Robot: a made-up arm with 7 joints. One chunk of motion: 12 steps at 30 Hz.
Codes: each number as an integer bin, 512 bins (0 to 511) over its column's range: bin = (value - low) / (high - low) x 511, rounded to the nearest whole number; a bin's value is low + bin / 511 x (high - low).
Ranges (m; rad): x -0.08..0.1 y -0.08..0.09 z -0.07..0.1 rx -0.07..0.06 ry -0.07..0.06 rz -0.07..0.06
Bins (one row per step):
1: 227 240 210 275 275 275
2: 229 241 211 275 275 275
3: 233 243 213 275 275 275
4: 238 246 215 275 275 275
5: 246 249 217 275 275 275
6: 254 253 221 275 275 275
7: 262 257 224 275 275 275
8: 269 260 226 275 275 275
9: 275 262 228 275 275 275
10: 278 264 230 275 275 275
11: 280 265 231 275 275 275
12: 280 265 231 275 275 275
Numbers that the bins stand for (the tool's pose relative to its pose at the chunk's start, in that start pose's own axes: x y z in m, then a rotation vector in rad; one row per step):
1: 0.0000 -0.0002 -0.0001 0.0000 0.0000 0.0000
2: 0.0007 0.0002 0.0002 0.0000 0.0000 0.0000
3: 0.0021 0.0008 0.0009 0.0000 0.0000 0.0000
4: 0.0038 0.0018 0.0015 0.0000 0.0000 0.0000
5: 0.0067 0.0028 0.0022 0.0000 0.0000 0.0000
6: 0.0095 0.0042 0.0035 0.0000 0.0000 0.0000
7: 0.0123 0.0055 0.0045 0.0000 0.0000 0.0000
8: 0.0148 0.0065 0.0052 0.0000 0.0000 0.0000
9: 0.0169 0.0072 0.0059 0.0000 0.0000 0.0000
10: 0.0179 0.0078 0.0065 0.0000 0.0000 0.0000
11: 0.0186 0.0082 0.0068 0.0000 0.0000 0.0000
12: 0.0186 0.0082 0.0068 0.0000 0.0000 0.0000

